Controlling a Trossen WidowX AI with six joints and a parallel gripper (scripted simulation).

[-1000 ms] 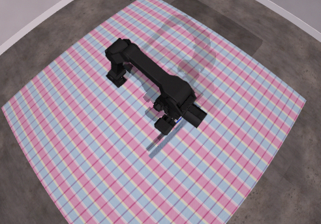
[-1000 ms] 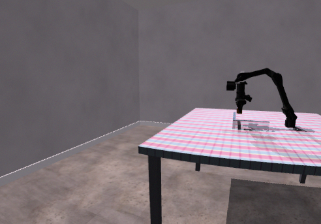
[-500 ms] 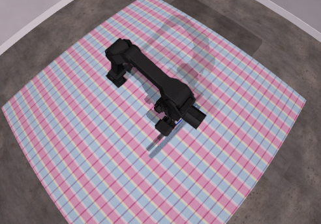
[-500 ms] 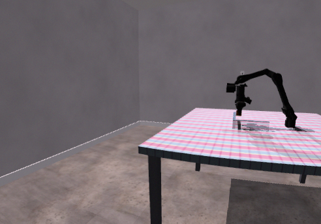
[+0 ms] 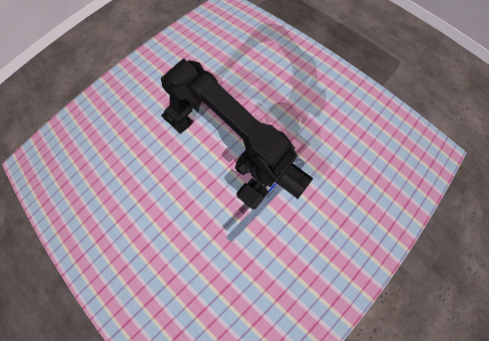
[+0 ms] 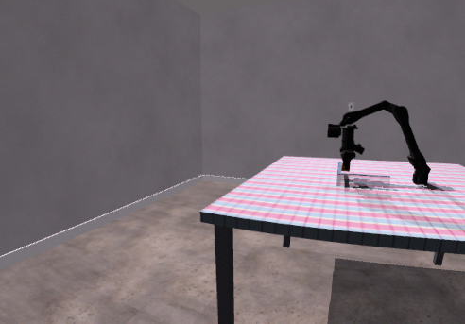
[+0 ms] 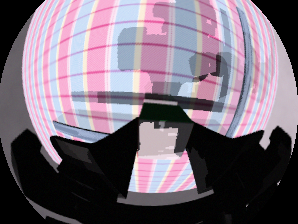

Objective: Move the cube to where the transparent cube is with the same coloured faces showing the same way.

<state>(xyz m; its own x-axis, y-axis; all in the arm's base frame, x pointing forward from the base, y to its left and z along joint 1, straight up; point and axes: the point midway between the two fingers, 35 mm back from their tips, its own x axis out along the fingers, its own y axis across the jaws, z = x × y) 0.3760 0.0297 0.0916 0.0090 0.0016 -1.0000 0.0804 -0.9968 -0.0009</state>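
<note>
Right now my hand is 70 mm above the transparent cube.
</note>
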